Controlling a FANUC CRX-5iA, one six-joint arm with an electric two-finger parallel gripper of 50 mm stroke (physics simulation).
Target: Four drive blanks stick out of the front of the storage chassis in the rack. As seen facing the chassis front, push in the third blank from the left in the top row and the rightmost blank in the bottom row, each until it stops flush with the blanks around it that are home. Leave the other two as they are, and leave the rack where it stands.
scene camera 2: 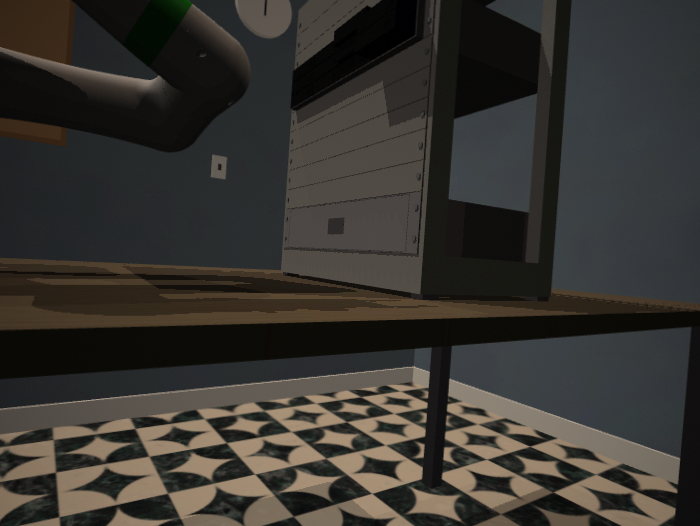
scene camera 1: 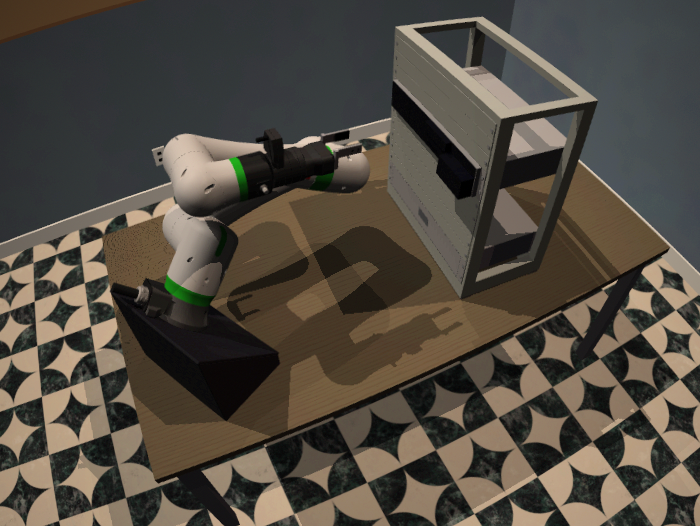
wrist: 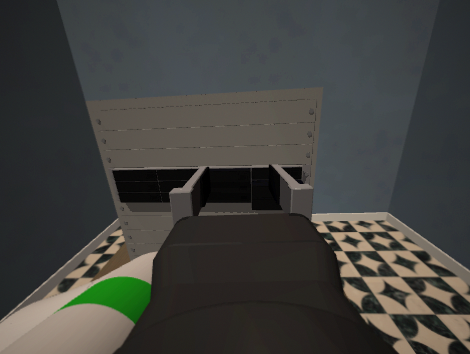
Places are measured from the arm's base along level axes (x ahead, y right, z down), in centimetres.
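Where they show: gripper, between the fingertips: (scene camera 1: 354,140) (wrist: 239,178); arm's base, origin of its link: (scene camera 1: 178,316).
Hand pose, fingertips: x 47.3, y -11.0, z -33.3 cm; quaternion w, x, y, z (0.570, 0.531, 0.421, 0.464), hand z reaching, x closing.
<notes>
Things, the pixels of their top centre, and the offset from my fingertips. "pt": a spot on its surface instead. Level surfaces: height alone.
- storage chassis, a spot on its surface: (scene camera 2: 311,84) pt dz +12.8, dx +22.3, dy -25.0 cm
- dark projecting part, a spot on its surface: (wrist: 261,201) pt dz +13.1, dx +21.9, dy +0.0 cm
- wooden table, height of its surface: dz +52.9 cm
The storage chassis (scene camera 1: 415,117) (scene camera 2: 311,84) (wrist: 137,186) is a black band across the pale rack (scene camera 1: 491,212) (scene camera 2: 438,169) (wrist: 210,117). In scene camera 1, a dark block of projecting blanks (scene camera 1: 454,173) stands out near the chassis's right end. In the wrist view, a dark projecting part (wrist: 261,201) shows between the fingers, towards the right. Single blanks and their rows are too dark to tell apart, and the fingers hide parts of the front. My gripper (scene camera 1: 354,141) (wrist: 239,178) is open and empty, in front of the chassis and apart from it.
The rack stands on the wooden table (scene camera 1: 271,395) (scene camera 2: 198,311). Plain panels lie above and below the chassis. A light grey unit (scene camera 1: 404,197) (scene camera 2: 373,226) sits low in the rack. The arm's forearm (scene camera 2: 198,67) (wrist: 65,325) passes below the gripper.
</notes>
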